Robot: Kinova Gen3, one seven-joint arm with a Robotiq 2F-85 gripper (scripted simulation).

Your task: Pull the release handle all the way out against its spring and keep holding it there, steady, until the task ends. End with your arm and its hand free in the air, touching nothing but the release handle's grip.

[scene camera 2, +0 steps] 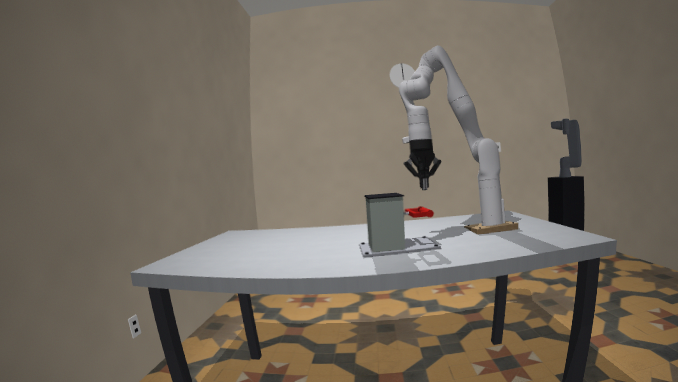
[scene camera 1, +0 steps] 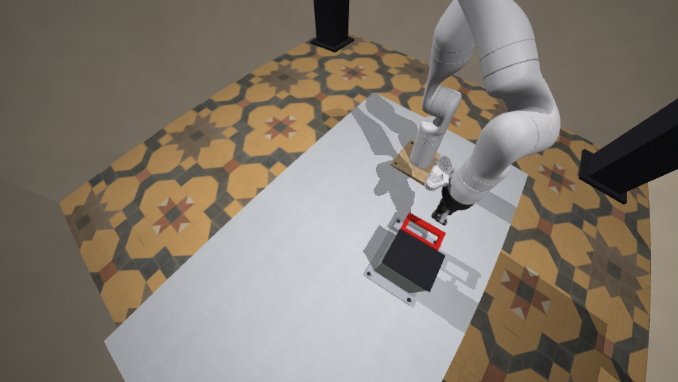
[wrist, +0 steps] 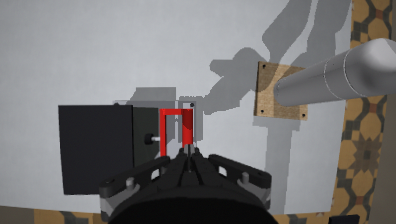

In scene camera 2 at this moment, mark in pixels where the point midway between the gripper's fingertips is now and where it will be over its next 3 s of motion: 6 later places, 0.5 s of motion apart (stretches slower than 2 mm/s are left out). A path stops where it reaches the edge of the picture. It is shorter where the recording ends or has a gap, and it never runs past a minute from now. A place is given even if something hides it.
My gripper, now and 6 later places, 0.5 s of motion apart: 424,190; 424,189; 424,191; 424,196; 424,202; 424,204; 424,205
